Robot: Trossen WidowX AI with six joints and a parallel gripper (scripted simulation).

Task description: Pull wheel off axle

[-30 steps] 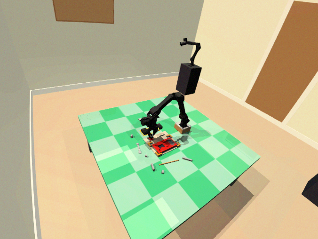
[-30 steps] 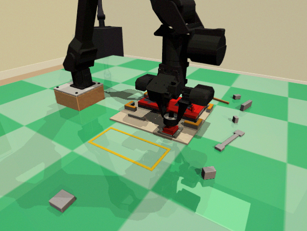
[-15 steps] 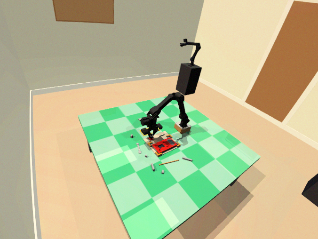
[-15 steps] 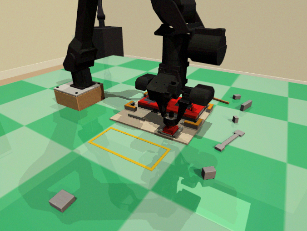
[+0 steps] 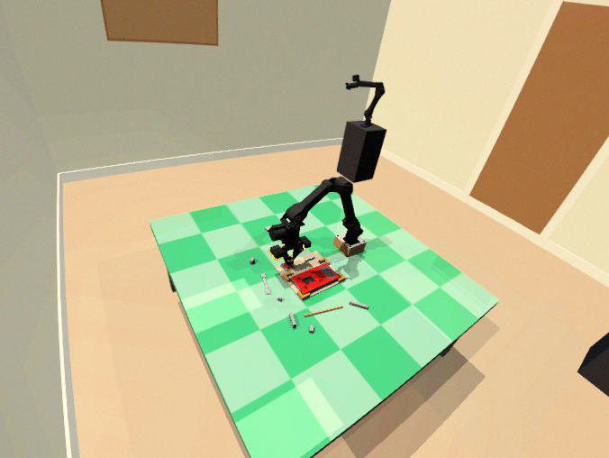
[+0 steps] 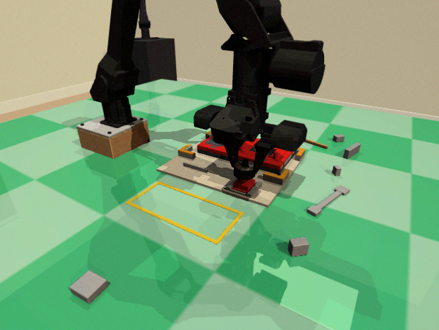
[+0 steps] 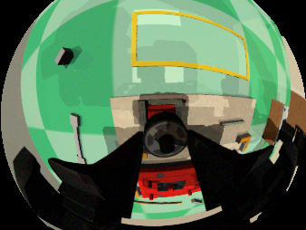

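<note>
The dark wheel is right at my gripper tip. The rest, counted from my gripper tip: thin orange rod (1 cm ahead, 29 cm to the left, 4 cm below).
</note>
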